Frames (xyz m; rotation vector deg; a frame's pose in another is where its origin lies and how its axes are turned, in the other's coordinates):
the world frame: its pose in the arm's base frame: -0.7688 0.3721 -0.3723 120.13 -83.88 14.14
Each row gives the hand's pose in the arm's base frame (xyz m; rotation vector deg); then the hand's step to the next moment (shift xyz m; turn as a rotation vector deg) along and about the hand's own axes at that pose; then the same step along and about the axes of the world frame.
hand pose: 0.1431 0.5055 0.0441 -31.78 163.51 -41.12
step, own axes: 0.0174 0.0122 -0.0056 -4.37 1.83 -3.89
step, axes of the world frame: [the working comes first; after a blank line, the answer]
step, axes of the arm's base frame: -0.0212 0.0056 -0.0019 2.56 4.85 2.75

-0.0135 0.0172 0.0020 -1.67 -2.56 -5.31
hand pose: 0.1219 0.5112 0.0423 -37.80 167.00 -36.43
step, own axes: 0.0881 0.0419 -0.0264 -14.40 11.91 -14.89
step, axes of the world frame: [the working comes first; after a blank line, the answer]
step, axes of the arm's base frame: -0.1006 0.0065 0.0073 5.76 21.58 8.50

-0.0407 0.0922 0.0070 -11.28 -7.57 -19.66
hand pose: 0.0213 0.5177 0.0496 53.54 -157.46 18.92
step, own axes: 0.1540 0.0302 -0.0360 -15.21 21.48 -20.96
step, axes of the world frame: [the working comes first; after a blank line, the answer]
step, axes of the arm's base frame: -0.1330 -0.0543 0.0726 1.28 31.13 12.70

0.0253 0.1588 -0.0084 -18.78 -4.38 -27.57
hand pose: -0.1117 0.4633 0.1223 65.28 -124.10 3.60
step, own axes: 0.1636 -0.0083 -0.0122 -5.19 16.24 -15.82
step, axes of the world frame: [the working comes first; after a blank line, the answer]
step, axes of the arm's base frame: -0.0503 -0.1175 0.1032 -1.48 19.04 13.28

0.1218 0.1094 -0.0130 -9.86 1.26 -21.03
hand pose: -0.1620 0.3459 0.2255 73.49 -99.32 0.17
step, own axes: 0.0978 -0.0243 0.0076 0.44 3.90 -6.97
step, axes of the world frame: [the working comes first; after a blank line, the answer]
step, axes of the arm's base frame: 0.0127 -0.0872 0.0494 1.76 4.90 6.07

0.0974 0.0266 0.0046 -0.51 -0.71 -7.95
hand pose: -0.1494 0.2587 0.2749 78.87 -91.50 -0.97
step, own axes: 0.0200 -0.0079 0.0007 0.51 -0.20 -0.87
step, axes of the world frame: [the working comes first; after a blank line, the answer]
step, axes of the arm's base frame: 0.0080 -0.0183 0.0080 0.79 0.02 0.66

0.0214 -0.0001 0.0020 0.58 -0.50 -0.69
